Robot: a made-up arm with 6 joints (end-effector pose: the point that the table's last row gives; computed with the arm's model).
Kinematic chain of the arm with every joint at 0, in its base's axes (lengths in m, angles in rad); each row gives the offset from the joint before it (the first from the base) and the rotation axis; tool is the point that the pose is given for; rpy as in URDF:
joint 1: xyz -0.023 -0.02 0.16 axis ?
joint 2: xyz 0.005 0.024 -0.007 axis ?
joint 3: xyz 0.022 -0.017 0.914 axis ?
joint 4: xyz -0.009 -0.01 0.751 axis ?
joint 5: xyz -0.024 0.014 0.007 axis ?
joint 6: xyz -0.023 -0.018 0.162 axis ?
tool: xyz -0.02 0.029 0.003 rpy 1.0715 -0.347 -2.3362
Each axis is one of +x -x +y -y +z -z.
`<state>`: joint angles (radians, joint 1 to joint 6).
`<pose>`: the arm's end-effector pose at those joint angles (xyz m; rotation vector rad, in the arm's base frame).
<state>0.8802 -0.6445 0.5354 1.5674 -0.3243 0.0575</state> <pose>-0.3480 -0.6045 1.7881 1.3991 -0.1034 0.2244</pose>
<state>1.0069 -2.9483 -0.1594 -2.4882 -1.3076 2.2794</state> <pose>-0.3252 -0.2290 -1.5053 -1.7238 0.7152 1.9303</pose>
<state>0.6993 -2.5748 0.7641 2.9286 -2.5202 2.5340</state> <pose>-0.8895 -0.7306 -0.6559 -0.4393 -1.0187 -1.3607</pose>
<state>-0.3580 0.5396 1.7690 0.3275 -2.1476 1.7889</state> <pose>0.9297 -0.4567 0.5983 1.0119 -0.7089 -0.9536</pose>
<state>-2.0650 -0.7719 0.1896 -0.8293 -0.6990 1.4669</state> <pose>0.6430 0.9855 1.4558 1.7470 2.0099 1.2148</pose>
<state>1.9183 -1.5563 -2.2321 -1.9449 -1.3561 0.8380</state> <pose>-0.0173 -0.5663 -0.4379 0.0626 -1.4359 2.1187</pose>
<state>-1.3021 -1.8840 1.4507 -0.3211 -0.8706 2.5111</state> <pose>-0.3800 1.3219 0.5852 -0.4252 -1.5205 -0.3151</pose>
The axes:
joint 1: +z
joint 2: +y
joint 3: +y
joint 4: +z
joint 5: +y
joint 6: +z

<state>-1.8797 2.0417 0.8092 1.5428 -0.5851 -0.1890</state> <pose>-0.4987 -1.0228 -1.1077 -0.7772 -1.6220 1.7613</pose>
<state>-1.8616 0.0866 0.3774 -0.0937 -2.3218 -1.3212</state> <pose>-0.0659 -0.2784 1.7065 -0.3093 1.1251 0.1087</pose>
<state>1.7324 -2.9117 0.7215 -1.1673 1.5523 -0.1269</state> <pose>0.2443 -0.9061 -1.1386 0.8621 0.6792 -0.7086</pose>
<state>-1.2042 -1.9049 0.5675 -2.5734 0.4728 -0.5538</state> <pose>-0.6961 1.6078 0.0697 -0.4887 -1.0347 0.7576</pose>
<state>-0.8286 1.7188 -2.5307 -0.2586 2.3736 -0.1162</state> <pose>0.3095 -0.3932 0.5373 -1.1335 0.4638 -2.1729</pose>
